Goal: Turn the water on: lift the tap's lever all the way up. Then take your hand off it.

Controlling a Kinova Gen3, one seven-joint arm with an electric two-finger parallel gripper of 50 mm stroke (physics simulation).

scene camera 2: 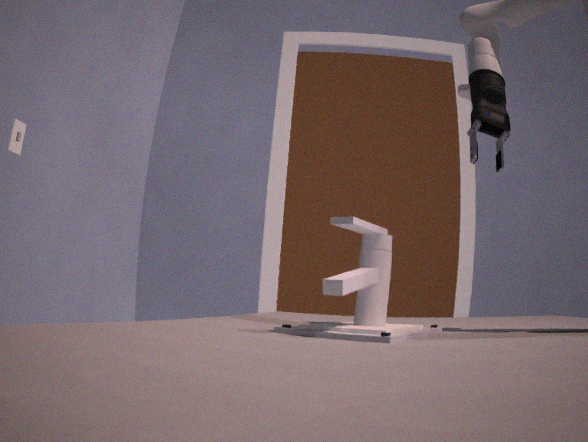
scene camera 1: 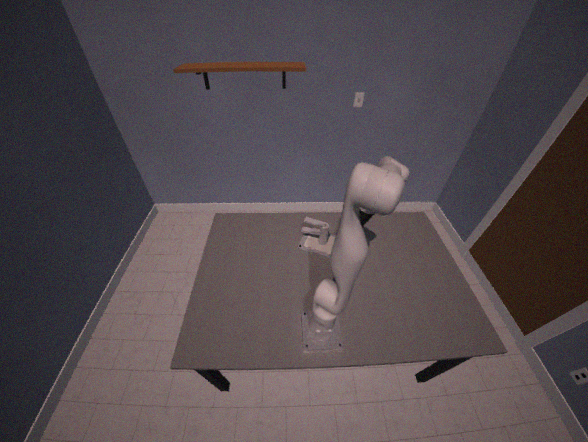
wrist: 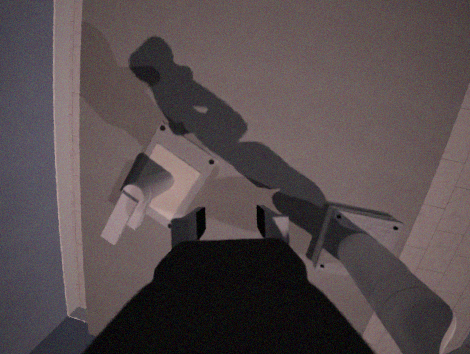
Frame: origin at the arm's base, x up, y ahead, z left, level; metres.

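Seen in the pictures: gripper, fingertip midpoint: (scene camera 2: 487,165) (wrist: 231,217); arm's base, origin of the base link: (scene camera 1: 319,329) (wrist: 356,250).
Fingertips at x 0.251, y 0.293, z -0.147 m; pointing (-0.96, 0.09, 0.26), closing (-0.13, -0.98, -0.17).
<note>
Offsets run from my fingertips to a thing's middle. "*": to the spot under its first point.
A pale tap stands upright on a square base plate (scene camera 1: 311,246) (scene camera 2: 335,334) (wrist: 192,200) on the table. Its flat lever @(dx -0.135, dy +0.226, dz +0.112 m) (scene camera 1: 315,221) (scene camera 2: 357,224) (wrist: 116,220) sits on top of the post @(* dx -0.228, dy +0.200, dz +0.085 m) (scene camera 2: 373,295) and points the same way as the spout @(dx -0.209, dy +0.231, dz +0.124 m) (scene camera 1: 311,231) (scene camera 2: 347,281) below it. In the scene camera 2 view the lever's free end is a little higher than its end at the post. My gripper (scene camera 2: 486,162) (wrist: 231,217) is open, fingers pointing down, well above and to one side of the tap, touching nothing. In the scene camera 1 view the arm hides most of it.
The arm's base (scene camera 1: 322,340) (wrist: 370,230) is bolted near the table's front edge. The arm (scene camera 1: 350,250) rises beside the tap. A wooden shelf (scene camera 1: 240,66) is on the back wall, and a brown door (scene camera 1: 540,240) (scene camera 2: 370,175) is at the side of the room.
</note>
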